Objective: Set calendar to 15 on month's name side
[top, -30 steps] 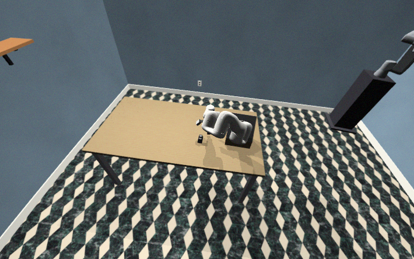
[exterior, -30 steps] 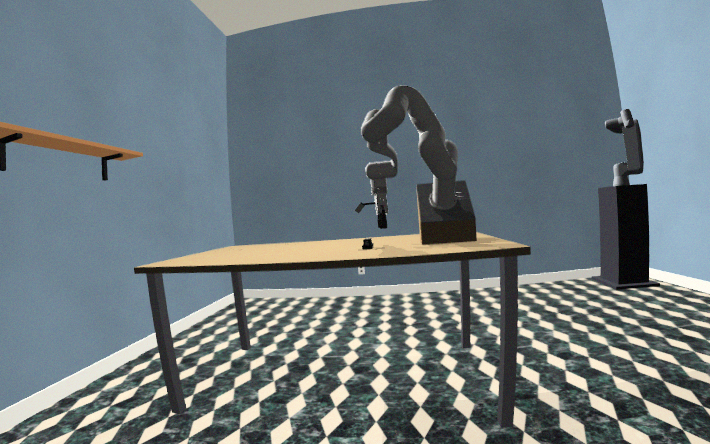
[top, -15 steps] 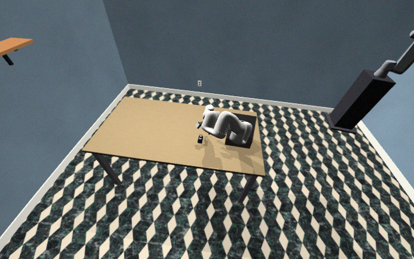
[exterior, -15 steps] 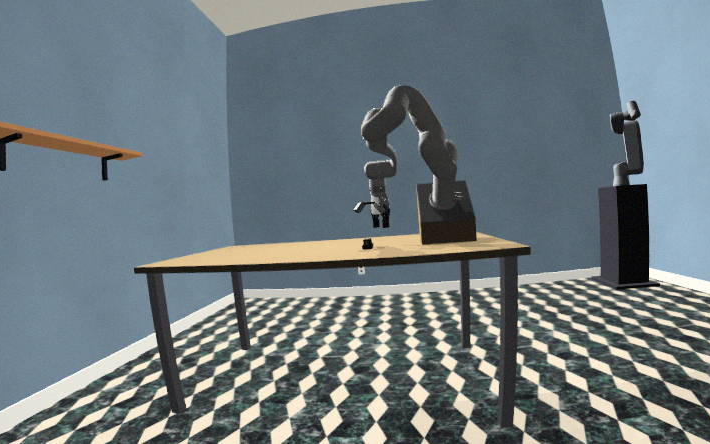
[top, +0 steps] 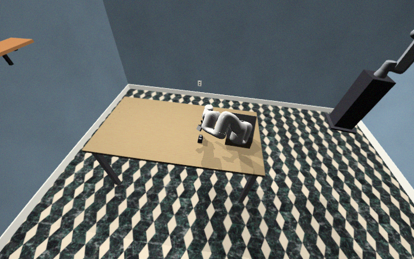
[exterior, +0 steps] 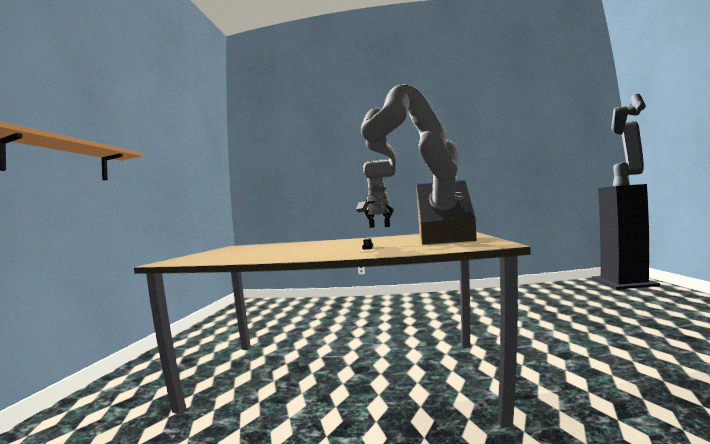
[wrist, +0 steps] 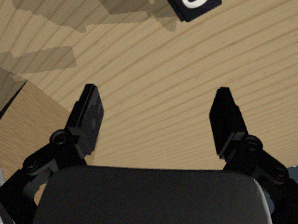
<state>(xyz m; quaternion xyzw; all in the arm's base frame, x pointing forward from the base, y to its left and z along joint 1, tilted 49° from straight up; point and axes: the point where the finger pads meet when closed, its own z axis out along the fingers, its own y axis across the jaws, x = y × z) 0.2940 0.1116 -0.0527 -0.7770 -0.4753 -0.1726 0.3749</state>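
My hand is 5 cm short of the black digit cube, 4 cm to the right of it and 7 cm above it. From my hand the other things lie so: black cube 5 cm ahead, 7 cm to the left, 7 cm below.
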